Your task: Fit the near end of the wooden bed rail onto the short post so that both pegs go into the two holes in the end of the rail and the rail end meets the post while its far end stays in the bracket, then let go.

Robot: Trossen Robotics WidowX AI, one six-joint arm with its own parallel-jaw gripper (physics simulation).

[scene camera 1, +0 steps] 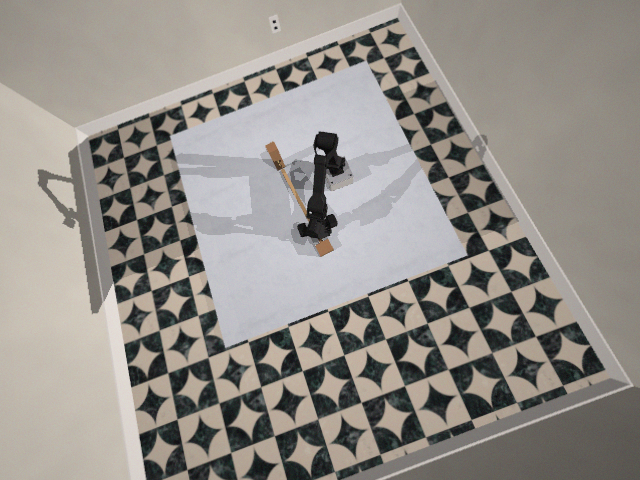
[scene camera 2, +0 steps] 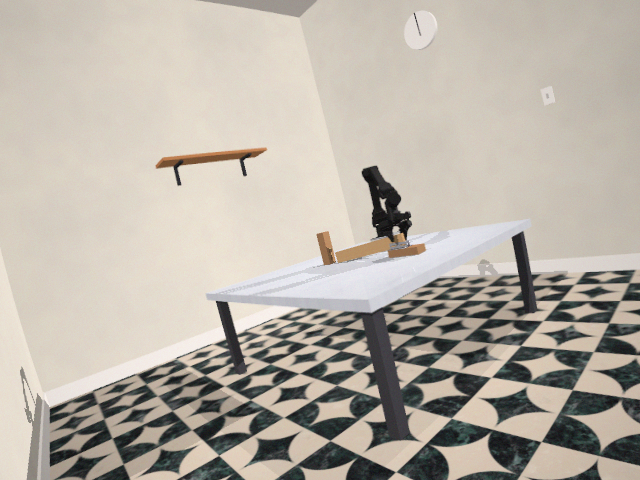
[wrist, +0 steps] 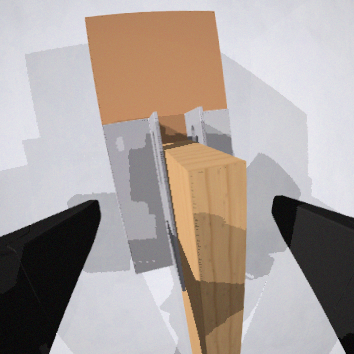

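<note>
The wooden rail runs from beside the short post to the grey metal bracket on an orange-brown block. In scene camera 2 a thin gap seems to show between rail end and post; pegs and holes are too small to make out. In the wrist view the rail's far end is at the bracket's two upright plates and rises above them. My gripper is open and empty above the rail, its black fingers apart on either side, the right one farther off.
The white table carries the post, block and arm. The arm's base stands to the right of the rail in scene camera 1. A wall shelf hangs beyond the table. Shadows of the arm cross the table.
</note>
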